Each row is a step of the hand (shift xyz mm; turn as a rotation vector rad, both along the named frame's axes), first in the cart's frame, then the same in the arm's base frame.
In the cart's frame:
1: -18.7 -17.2 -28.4 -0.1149 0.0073 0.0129
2: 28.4 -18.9 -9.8 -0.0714 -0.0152 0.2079
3: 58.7 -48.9 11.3 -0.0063 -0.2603 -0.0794
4: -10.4 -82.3 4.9 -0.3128 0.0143 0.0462
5: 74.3 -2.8 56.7 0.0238 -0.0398 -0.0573
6: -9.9 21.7 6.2 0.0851 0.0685 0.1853
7: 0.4 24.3 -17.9 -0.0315 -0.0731 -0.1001
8: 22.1 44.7 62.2 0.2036 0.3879 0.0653
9: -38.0 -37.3 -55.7 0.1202 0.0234 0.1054
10: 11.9 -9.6 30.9 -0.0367 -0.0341 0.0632
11: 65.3 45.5 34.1 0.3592 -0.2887 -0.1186
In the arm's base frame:
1: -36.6 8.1 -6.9 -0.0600 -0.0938 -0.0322
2: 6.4 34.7 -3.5 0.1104 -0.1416 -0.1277
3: 35.1 62.0 -29.8 -0.1166 0.1617 -0.1854
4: -19.3 31.0 -74.7 -0.1559 -0.2576 -0.0974
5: 88.5 29.4 -7.2 -0.0367 0.0639 -0.0008
6: 2.9 -20.9 12.7 0.2071 -0.0581 -0.0025
7: -8.4 -3.4 28.8 -0.1102 0.0599 -0.0250
8: 69.9 -35.0 15.7 0.2539 -0.0740 0.3553
9: -73.3 16.7 -16.9 0.1592 0.0272 0.0057
10: 28.9 -0.9 -18.8 0.0183 -0.0394 -0.0679
11: 75.5 9.3 41.3 0.0745 0.4617 -0.0882

